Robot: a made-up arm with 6 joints.
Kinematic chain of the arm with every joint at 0, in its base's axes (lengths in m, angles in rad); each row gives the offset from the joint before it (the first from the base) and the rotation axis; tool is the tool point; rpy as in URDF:
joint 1: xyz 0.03 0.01 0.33 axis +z
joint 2: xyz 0.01 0.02 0 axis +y
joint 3: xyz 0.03 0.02 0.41 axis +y
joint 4: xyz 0 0.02 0.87 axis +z
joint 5: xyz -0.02 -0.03 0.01 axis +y
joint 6: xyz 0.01 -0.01 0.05 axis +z
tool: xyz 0.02 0.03 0 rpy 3.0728 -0.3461 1.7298
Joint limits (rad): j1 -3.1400..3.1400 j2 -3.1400..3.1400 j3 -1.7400..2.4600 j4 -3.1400..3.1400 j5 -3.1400..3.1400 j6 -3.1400..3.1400
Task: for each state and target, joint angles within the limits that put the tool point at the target. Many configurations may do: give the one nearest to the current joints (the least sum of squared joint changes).
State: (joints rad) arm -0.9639 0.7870 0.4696 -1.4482 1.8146 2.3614
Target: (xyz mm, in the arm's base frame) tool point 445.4 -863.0 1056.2
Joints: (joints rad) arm -1.1440 0.2830 0.9371 -1.4079 2.0227 2.3614
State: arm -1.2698 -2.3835 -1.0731 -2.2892 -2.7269 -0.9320
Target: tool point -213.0 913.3 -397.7
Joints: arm -1.1521 -1.7867 -0.7212 -2.3265 -2.7489 -0.9187
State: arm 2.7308 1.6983 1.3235 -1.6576 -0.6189 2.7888
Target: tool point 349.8 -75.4 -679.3
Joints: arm 3.1400 2.3435 1.5946 -1.2082 -0.3682 2.9735
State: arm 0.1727 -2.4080 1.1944 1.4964 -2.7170 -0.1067
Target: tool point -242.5 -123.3 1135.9
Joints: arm 0.4119 -1.7387 1.8389 1.5435 -2.6840 -0.1457
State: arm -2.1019 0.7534 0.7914 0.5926 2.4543 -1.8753
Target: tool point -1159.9 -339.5 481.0
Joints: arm -2.8594 1.2011 0.2728 0.5678 2.0924 -2.2164
